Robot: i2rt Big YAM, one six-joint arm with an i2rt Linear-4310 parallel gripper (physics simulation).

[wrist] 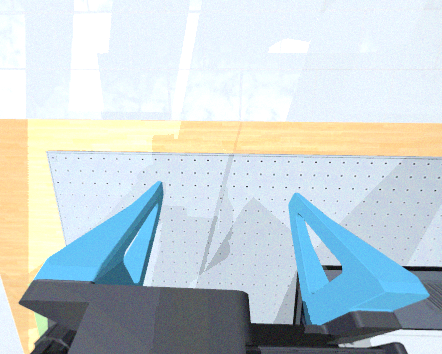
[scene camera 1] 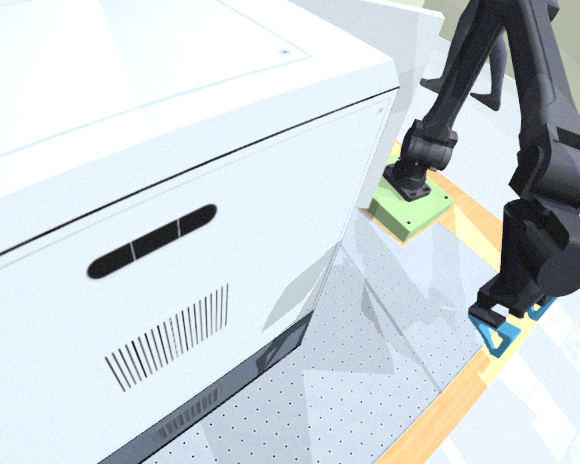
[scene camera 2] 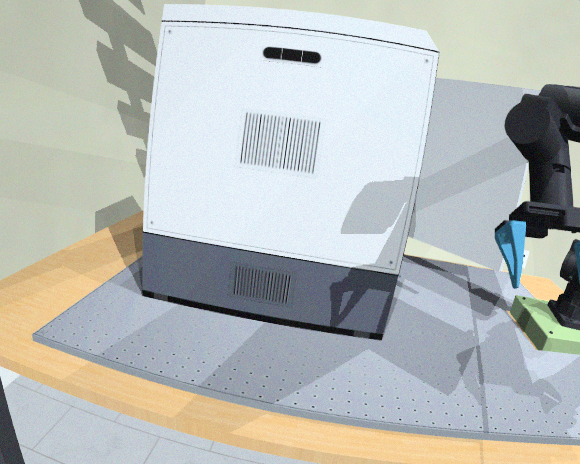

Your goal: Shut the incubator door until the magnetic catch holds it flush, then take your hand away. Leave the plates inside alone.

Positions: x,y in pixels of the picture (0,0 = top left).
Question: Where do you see a grey perforated plate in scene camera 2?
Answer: At 451,356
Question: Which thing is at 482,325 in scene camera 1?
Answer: My gripper.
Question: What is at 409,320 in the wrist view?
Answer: An incubator.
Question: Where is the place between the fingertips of my gripper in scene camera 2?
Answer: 551,291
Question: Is my gripper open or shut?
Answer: Open.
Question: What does my gripper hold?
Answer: Nothing.
